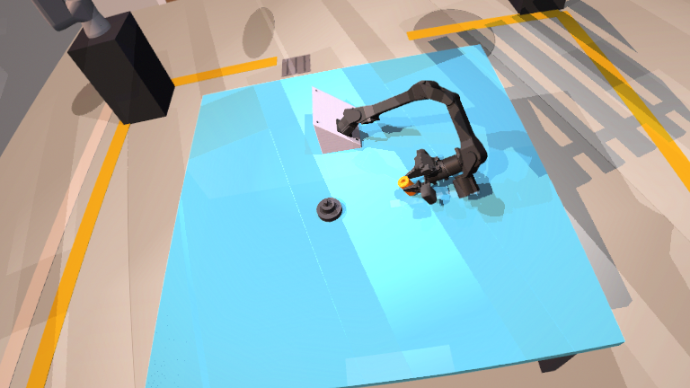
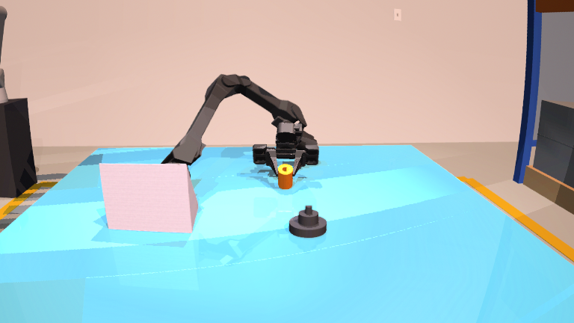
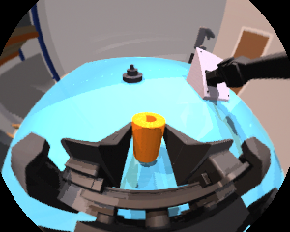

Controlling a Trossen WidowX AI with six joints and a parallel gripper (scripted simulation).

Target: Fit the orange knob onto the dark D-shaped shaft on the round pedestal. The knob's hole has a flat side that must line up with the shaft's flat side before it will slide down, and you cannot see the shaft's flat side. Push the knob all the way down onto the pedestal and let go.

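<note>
My gripper tip is 20 mm to the right of the orange knob and 10 mm above it. The rest, counted from my gripper tip: dark round pedestal: 20 mm ahead, 250 mm to the right, 10 mm below.
</note>
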